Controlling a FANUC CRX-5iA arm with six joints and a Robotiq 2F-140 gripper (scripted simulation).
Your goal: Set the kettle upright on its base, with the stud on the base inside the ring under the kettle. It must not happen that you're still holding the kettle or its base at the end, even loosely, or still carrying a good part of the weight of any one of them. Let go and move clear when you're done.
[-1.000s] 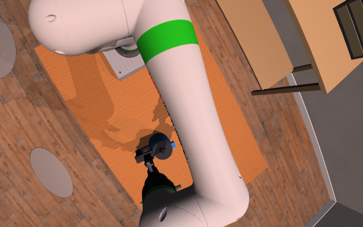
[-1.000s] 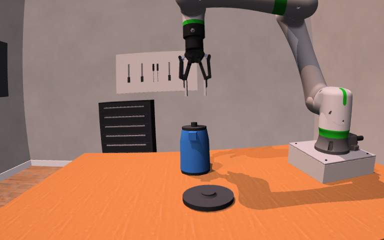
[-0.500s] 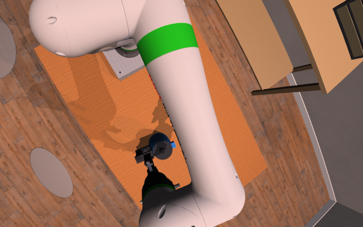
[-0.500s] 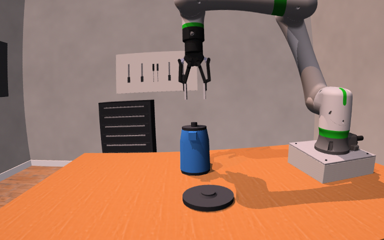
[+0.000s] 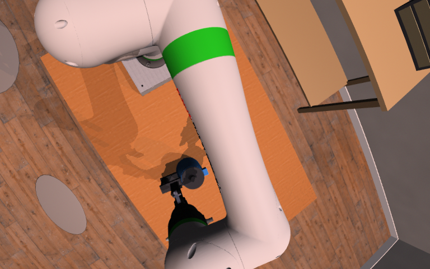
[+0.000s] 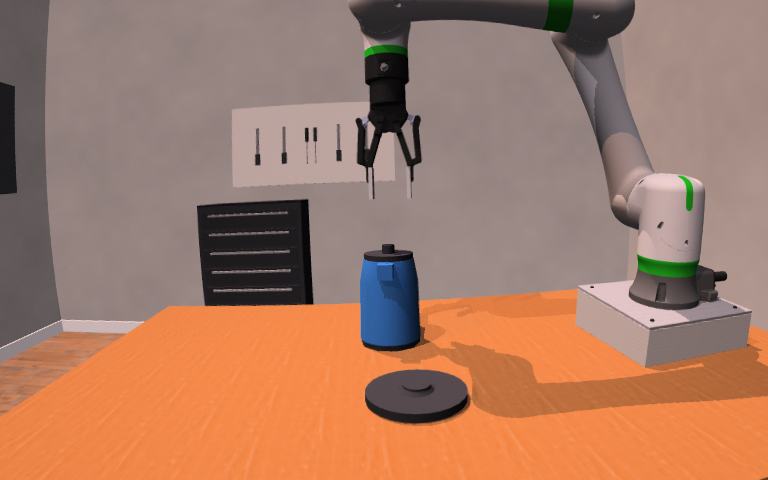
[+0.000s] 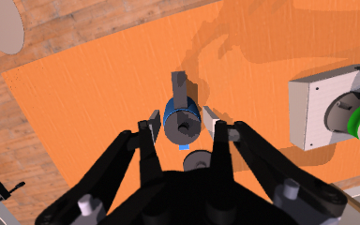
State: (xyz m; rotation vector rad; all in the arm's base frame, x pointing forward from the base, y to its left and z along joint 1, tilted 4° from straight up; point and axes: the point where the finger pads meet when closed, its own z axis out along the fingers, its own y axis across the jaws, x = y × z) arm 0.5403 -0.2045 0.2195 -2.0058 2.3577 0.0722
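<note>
My hand is 210 mm above the blue kettle, 30 mm to the right of it and 10 mm short of it. Also, from my hand: dark round base: 330 mm to the left, 300 mm below, 10 mm behind.
</note>
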